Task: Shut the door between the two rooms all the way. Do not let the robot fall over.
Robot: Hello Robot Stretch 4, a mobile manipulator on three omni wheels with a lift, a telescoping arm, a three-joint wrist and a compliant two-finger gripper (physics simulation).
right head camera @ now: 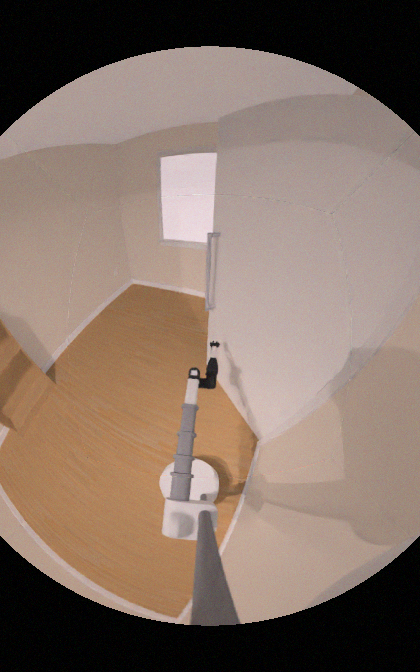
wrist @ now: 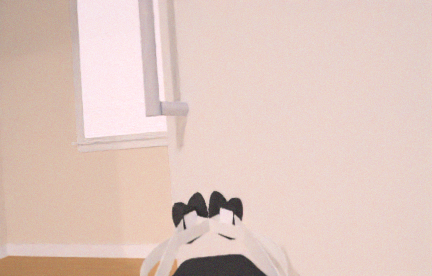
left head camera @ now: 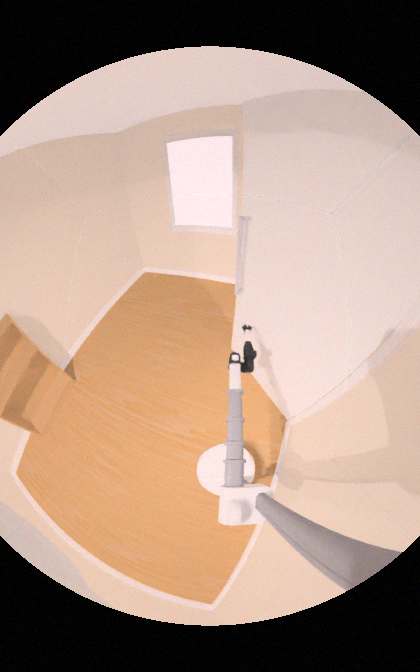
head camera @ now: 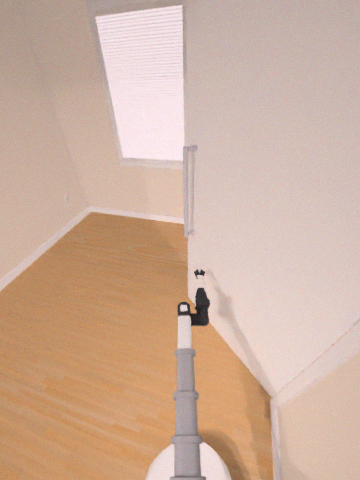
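Where they show: gripper, fingertip midpoint: [right head camera: 214,341] [wrist: 207,206] [left head camera: 246,324] [head camera: 199,269]; robot's base, link origin: [right head camera: 190,483].
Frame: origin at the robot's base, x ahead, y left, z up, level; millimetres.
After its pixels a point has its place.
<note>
The pale door [head camera: 270,175] @[z 1267, x 746, y -306 mm] [left head camera: 295,280] @[z 1075, x 788, y -278 mm] [right head camera: 280,300] @[z 1137, x 688, y -344 mm] [wrist: 310,125] @[z 719, x 888, y -212 mm] stands open on the right, its free edge toward the middle of the views. A grey vertical bar handle [head camera: 185,190] @[z 1078, x 1046, y -23 mm] [left head camera: 239,255] @[z 1053, x 1048, y -30 mm] [right head camera: 208,270] @[z 1060, x 1049, y -31 mm] [wrist: 150,60] @[z 852, x 1046, y -29 mm] is mounted near that edge. My gripper [head camera: 199,272] @[z 647, x 883, y -96 mm] [left head camera: 247,328] @[z 647, x 883, y -96 mm] [right head camera: 214,344] @[z 647, x 883, y -96 mm] [wrist: 207,206] @[z 647, x 883, y -96 mm] is shut and empty, its fingertips together. It is in front of the door's face, below the handle and close to the free edge. Whether the fingertips touch the door cannot be told. My arm is extended toward the door.
A bright window [head camera: 145,90] @[z 1465, x 2431, y 317 mm] [left head camera: 202,185] @[z 1356, x 2421, y 286 mm] [right head camera: 187,200] @[z 1366, x 2433, y 326 mm] [wrist: 112,70] @[z 1288, x 2465, y 442 mm] is in the far wall, left of the door's edge. A wooden piece of furniture [left head camera: 52,397] @[z 72, x 319, y 1865 mm] [right head camera: 30,395] @[z 73, x 334, y 1915 mm] stands at the left. A wall with a white baseboard [head camera: 275,435] @[z 45, x 214, y -477 mm] runs close to the right of my base.
</note>
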